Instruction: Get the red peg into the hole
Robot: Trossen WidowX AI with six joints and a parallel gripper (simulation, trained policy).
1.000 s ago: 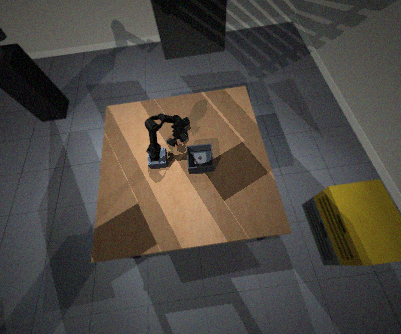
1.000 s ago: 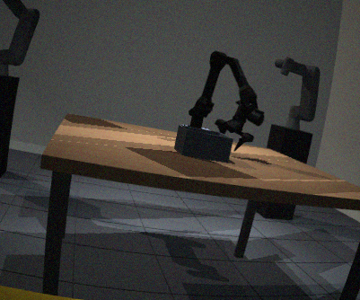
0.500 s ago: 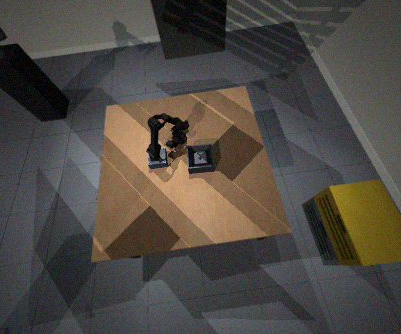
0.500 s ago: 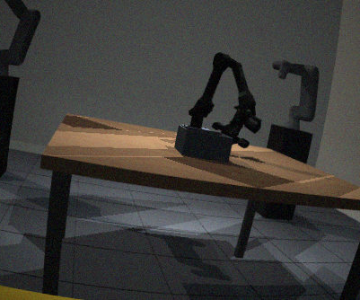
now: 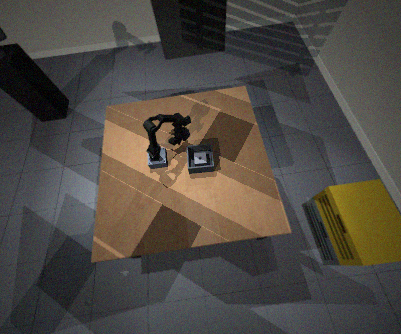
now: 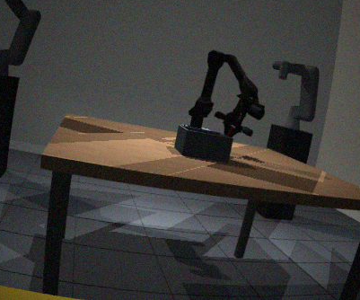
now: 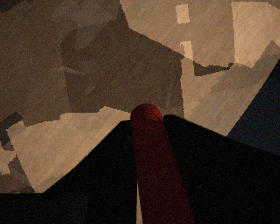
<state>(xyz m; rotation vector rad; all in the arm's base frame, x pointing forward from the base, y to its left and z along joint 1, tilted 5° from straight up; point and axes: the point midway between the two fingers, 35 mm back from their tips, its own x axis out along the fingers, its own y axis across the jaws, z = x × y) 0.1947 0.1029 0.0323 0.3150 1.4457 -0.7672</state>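
Now: gripper tip 15 cm to the left of the grey bottom plate, 15 cm short of it and 2 cm above it. The rest, counted from my gripper tip: red peg: 3 cm above, 1 cm to the left; then dark box: 15 cm to the right, 15 cm ahead, 4 cm below.
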